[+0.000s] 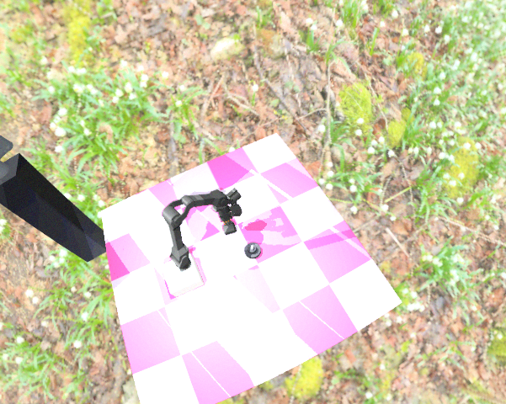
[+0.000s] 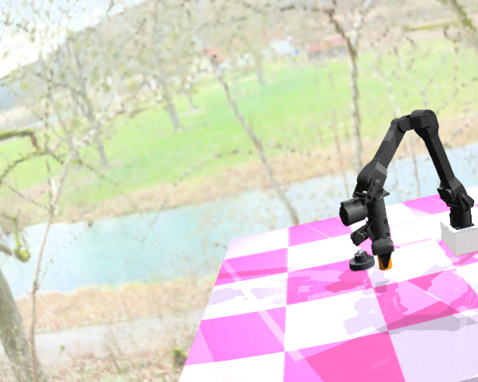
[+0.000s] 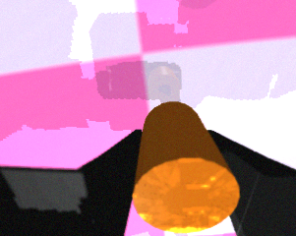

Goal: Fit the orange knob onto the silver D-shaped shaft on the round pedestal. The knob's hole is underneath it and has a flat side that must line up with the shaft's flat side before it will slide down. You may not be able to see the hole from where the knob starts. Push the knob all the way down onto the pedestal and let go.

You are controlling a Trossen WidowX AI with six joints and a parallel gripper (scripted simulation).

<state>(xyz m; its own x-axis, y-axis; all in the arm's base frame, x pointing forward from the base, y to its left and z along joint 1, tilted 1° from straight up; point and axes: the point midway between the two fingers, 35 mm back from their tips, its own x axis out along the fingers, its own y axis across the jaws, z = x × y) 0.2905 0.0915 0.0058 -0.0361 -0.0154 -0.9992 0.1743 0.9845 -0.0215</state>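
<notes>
My gripper tip is now 17 cm to the left of the round pedestal, 5 cm short of it and 2 cm above it. From my gripper tip the other things lie so: orange knob (3 cm above).
</notes>
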